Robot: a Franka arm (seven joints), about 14 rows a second.
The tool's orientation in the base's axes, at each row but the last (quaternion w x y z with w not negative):
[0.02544 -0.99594 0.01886 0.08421]
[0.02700 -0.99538 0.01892 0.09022]
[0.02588 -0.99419 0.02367 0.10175]
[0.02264 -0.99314 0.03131 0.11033]
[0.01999 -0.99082 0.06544 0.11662]
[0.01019 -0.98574 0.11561 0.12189]
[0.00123 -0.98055 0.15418 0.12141]
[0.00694 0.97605 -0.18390 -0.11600]
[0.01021 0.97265 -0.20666 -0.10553]
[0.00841 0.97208 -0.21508 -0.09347]
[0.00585 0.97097 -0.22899 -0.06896]
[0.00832 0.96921 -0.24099 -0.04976]
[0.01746 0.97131 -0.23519 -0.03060]
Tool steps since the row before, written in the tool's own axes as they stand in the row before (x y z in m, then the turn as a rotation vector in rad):
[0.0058 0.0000 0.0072 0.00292 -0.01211 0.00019]
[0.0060 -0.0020 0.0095 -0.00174 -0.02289 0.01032]
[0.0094 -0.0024 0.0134 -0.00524 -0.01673 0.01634]
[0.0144 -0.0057 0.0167 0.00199 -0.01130 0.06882]
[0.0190 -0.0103 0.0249 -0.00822 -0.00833 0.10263]
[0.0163 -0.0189 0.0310 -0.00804 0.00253 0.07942]
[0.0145 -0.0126 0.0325 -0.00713 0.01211 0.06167]
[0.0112 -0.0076 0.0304 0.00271 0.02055 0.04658]
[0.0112 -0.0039 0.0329 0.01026 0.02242 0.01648]
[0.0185 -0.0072 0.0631 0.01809 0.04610 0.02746]
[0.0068 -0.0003 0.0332 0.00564 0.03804 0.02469]
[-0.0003 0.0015 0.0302 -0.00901 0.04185 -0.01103]
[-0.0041 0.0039 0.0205 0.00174 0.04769 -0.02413]
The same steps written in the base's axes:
[0.0045 0.0002 -0.0081 0.00335 0.01200 -0.00010]
[0.0043 0.0023 -0.0103 -0.00258 0.02349 -0.00867]
[0.0066 0.0028 -0.0149 -0.00754 0.01783 -0.01413]
[0.0108 0.0057 -0.0192 -0.01229 0.01472 -0.06708]
[0.0140 0.0092 -0.0284 -0.03026 0.01491 -0.09763]
[0.0124 0.0162 -0.0342 -0.02707 0.00318 -0.07507]
[0.0095 0.0089 -0.0354 -0.02491 -0.00692 -0.05773]
[0.0059 0.0039 -0.0325 -0.01556 -0.01878 -0.04477]
[0.0047 -0.0002 -0.0347 -0.00326 -0.02426 -0.01675]
[0.0078 0.0003 -0.0657 -0.00819 -0.04877 -0.02759]
[0.0016 -0.0021 -0.0338 -0.01526 -0.03606 -0.02356]
[-0.0040 -0.0009 -0.0300 -0.02633 -0.03285 0.01349]
[-0.0068 -0.0020 -0.0201 -0.01856 -0.04271 0.02628]

